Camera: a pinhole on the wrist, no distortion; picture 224 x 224 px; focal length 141.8 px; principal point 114.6 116.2 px. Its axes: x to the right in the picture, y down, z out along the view. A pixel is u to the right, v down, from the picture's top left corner.
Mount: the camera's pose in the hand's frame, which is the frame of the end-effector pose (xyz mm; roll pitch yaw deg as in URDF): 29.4 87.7 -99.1 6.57 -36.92 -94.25
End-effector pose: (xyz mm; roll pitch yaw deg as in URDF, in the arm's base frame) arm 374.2 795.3 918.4 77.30 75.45 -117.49
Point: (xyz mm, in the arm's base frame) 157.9 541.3 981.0
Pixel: 103 122
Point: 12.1 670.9 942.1
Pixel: 168 135
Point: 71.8 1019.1 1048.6
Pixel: outside the picture
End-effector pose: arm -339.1 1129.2 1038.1 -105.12 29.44 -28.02
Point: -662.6 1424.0 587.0
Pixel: 79 81
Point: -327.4 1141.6 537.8
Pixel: 61 210
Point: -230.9 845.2 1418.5
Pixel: behind the camera
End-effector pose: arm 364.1 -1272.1 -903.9 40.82 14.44 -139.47
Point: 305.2 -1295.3 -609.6
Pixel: 172 110
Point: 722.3 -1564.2 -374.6
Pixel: 18 52
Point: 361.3 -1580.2 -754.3
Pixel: 26 214
